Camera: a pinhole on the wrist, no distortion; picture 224 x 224 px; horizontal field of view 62.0 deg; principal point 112.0 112.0 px. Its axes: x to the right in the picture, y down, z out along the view. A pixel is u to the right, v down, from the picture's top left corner.
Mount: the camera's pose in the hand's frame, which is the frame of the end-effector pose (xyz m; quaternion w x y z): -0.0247 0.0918 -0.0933 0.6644 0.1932 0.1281 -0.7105
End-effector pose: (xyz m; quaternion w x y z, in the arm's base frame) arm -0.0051 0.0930 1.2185 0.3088 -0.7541 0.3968 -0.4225
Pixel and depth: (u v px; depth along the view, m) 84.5 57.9 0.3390
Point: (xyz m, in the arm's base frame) 0.1429 0.2580 1.0592
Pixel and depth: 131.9 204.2 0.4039
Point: 0.3170 0.0853 1.2633
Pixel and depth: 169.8 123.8 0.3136
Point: 0.1543 0.2143 1.2443
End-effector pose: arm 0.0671 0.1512 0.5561 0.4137 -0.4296 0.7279 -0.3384
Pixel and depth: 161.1 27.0 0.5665
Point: 0.5516 0.3125 0.7518
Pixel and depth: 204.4 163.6 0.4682
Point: 0.3750 -0.0551 0.7246
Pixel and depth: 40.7 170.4 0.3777
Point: 0.3172 0.0720 0.3632
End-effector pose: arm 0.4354 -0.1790 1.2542 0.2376 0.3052 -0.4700 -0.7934
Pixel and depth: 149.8 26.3 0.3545
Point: 0.4573 0.1299 1.2781
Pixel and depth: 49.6 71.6 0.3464
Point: 0.3461 0.0427 1.4301
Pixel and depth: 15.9 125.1 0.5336
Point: 0.1069 0.1023 1.5410
